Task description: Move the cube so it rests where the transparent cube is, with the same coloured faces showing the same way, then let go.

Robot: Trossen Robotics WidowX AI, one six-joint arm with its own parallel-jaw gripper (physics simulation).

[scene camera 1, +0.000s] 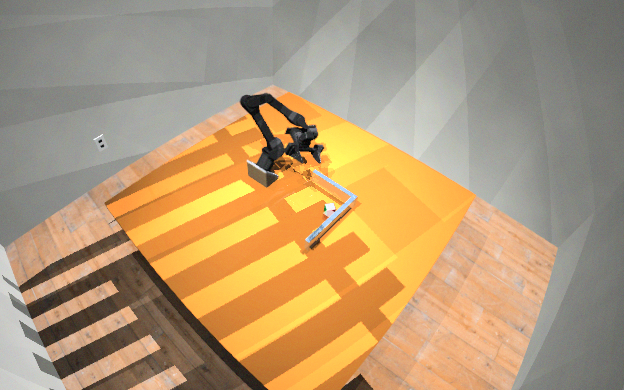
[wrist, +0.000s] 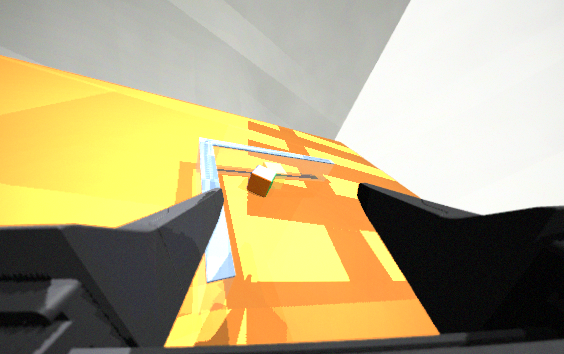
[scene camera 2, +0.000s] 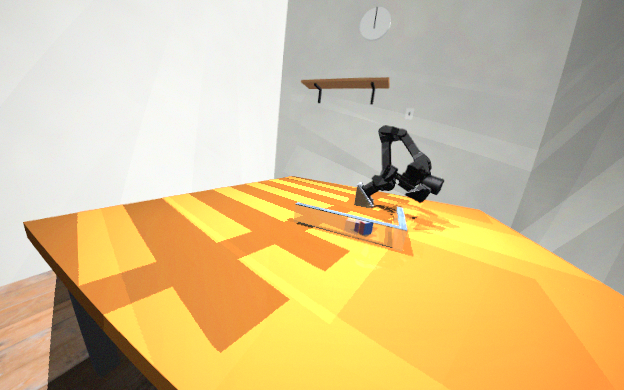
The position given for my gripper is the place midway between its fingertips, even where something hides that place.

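Scene camera 2 shows my gripper (scene camera 2: pixel 395 186), open and holding nothing. In scene camera 1: my gripper (scene camera 1: pixel 311 163) and an L-shaped rail (scene camera 1: pixel 350 199). In the wrist view: the rail (wrist: pixel 214 157) and my gripper (wrist: pixel 290 191).
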